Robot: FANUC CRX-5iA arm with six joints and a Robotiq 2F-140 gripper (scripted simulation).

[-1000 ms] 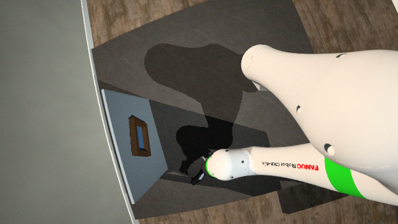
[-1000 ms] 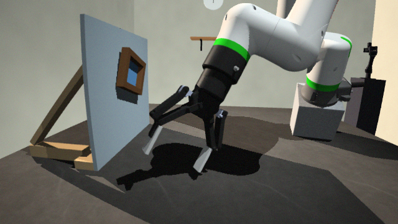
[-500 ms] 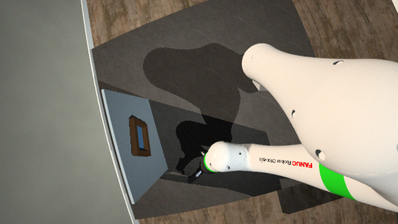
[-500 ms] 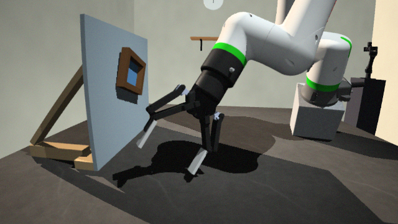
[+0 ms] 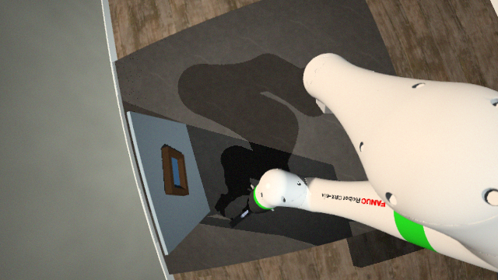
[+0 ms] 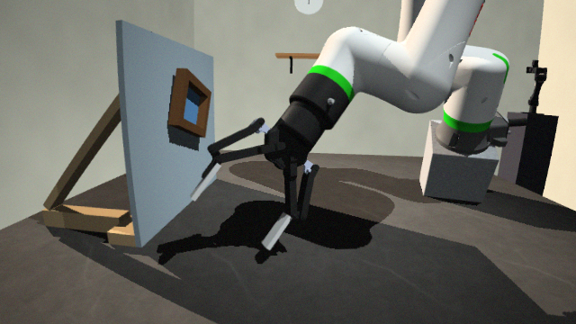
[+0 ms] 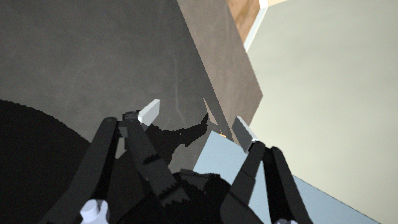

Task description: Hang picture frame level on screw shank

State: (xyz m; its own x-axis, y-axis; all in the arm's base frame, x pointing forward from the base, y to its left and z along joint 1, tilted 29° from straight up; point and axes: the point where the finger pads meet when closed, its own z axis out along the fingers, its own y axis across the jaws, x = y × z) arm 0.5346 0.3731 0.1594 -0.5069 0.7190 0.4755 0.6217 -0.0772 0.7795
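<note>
Now: hand 250 mm to the left of the picture frame, 200 mm short of it and 170 mm below it. Also, from my hand: pale blue wall panel (250 mm to the right, 210 mm ahead, 120 mm above).
</note>
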